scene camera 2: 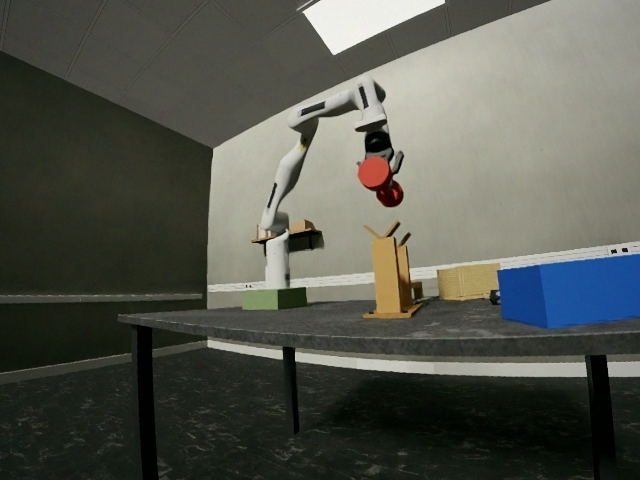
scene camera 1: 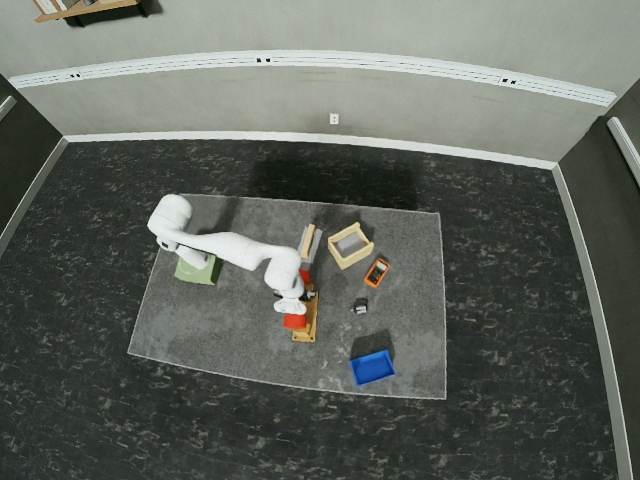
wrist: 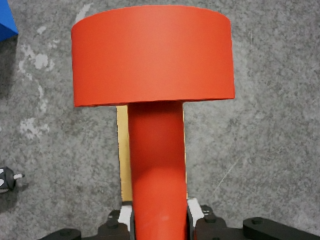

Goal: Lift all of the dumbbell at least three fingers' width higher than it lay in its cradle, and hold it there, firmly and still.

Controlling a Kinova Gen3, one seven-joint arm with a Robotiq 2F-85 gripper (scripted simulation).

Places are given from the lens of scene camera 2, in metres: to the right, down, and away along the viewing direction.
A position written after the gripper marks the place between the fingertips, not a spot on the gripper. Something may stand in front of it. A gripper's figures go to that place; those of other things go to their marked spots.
gripper (scene camera 2: 384, 191): 0.17, -0.13, 0.67
red dumbbell (scene camera 2: 374, 173): 0.13, -0.15, 0.58
